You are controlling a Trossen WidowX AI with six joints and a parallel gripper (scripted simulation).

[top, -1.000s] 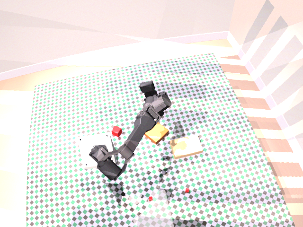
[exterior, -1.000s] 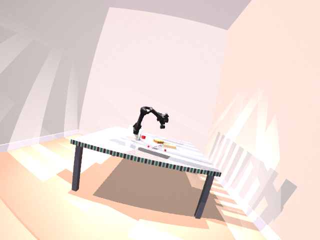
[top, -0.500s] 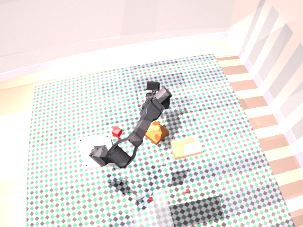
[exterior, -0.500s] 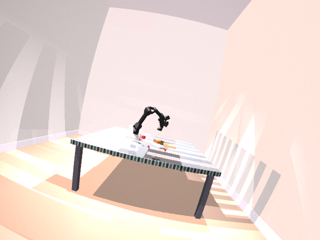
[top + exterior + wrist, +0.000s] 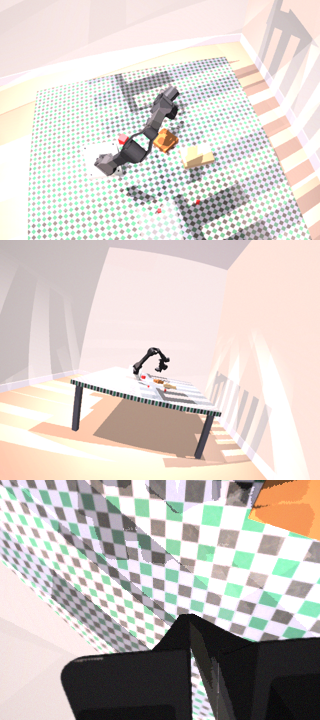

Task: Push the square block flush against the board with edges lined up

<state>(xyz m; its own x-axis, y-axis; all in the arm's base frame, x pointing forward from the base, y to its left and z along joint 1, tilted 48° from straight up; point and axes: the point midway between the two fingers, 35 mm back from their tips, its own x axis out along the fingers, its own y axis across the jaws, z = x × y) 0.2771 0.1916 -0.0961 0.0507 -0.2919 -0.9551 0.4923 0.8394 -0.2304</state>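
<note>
My gripper tip is now 110 mm to the left of the orange square block, 110 mm above it and 10 mm short of it. Also, from my gripper tip: red cube 200 mm behind, 100 mm below, 70 mm to the right; then pale tan board 220 mm to the right, 160 mm ahead, 110 mm below.
</note>
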